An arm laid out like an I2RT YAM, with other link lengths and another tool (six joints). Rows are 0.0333 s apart.
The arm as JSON. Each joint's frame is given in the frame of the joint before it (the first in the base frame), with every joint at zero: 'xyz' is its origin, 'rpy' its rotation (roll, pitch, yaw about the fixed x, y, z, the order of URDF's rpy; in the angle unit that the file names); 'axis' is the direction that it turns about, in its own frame. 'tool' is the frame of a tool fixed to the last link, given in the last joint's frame.
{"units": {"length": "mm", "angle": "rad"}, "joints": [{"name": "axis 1", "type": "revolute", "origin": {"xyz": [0.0, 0.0, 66.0], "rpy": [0.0, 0.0, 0.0]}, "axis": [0.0, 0.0, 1.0]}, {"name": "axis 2", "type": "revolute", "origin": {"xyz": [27.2, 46.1, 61.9], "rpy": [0.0, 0.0, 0.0]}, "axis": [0.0, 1.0, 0.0]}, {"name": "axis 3", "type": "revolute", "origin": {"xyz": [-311.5, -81.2, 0.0], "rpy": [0.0, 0.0, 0.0]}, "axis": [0.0, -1.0, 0.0]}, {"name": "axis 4", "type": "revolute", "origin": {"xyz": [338.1, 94.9, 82.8], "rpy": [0.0, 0.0, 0.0]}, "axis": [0.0, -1.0, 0.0]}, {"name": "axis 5", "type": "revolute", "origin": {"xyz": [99.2, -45.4, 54.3], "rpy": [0.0, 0.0, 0.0]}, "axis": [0.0, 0.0, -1.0]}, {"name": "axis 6", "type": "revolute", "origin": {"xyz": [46.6, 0.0, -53.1], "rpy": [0.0, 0.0, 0.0]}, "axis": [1.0, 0.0, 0.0]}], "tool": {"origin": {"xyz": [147.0, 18.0, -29.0], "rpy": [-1.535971, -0.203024, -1.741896]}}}
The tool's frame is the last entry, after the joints.
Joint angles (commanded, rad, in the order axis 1, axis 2, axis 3, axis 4, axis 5, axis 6), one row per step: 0.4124, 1.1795, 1.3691, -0.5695, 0.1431, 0.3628; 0.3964, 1.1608, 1.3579, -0.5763, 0.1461, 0.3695; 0.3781, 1.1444, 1.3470, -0.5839, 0.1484, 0.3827; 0.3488, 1.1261, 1.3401, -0.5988, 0.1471, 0.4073; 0.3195, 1.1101, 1.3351, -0.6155, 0.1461, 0.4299; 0.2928, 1.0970, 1.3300, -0.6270, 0.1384, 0.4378; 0.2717, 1.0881, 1.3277, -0.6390, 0.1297, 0.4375; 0.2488, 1.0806, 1.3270, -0.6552, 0.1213, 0.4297; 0.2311, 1.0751, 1.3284, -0.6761, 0.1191, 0.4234; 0.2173, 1.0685, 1.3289, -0.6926, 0.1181, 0.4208; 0.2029, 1.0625, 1.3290, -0.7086, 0.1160, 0.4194; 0.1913, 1.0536, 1.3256, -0.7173, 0.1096, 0.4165; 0.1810, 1.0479, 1.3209, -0.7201, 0.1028, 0.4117; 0.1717, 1.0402, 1.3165, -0.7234, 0.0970, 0.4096; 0.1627, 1.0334, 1.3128, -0.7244, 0.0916, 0.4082
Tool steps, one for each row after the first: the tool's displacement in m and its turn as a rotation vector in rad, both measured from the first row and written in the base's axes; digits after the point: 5 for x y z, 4 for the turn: -0.00233, -0.00998, 0.00045, 0.0053, 0.0005, -0.0212; -0.00388, -0.02034, -0.00013, 0.0156, 0.0049, -0.0465; -0.00537, -0.03504, 0.00071, 0.0371, 0.0132, -0.0837; -0.00692, -0.04946, 0.00101, 0.0561, 0.0225, -0.1206; -0.00832, -0.06114, 0.00093, 0.0650, 0.0277, -0.1432; -0.00983, -0.06988, 0.00026, 0.0662, 0.0335, -0.1564; -0.01152, -0.07954, -0.00140, 0.0594, 0.0416, -0.1689; -0.01387, -0.08798, -0.00392, 0.0504, 0.0537, -0.1826; -0.01649, -0.09473, -0.00524, 0.0458, 0.0620, -0.1948; -0.01896, -0.10135, -0.00689, 0.0428, 0.0713, -0.2070; -0.02178, -0.10586, -0.00746, 0.0421, 0.0746, -0.2116; -0.02300, -0.10938, -0.00860, 0.0402, 0.0764, -0.2139; -0.02495, -0.11269, -0.00883, 0.0408, 0.0767, -0.2170; -0.02636, -0.11580, -0.00844, 0.0426, 0.0750, -0.2204
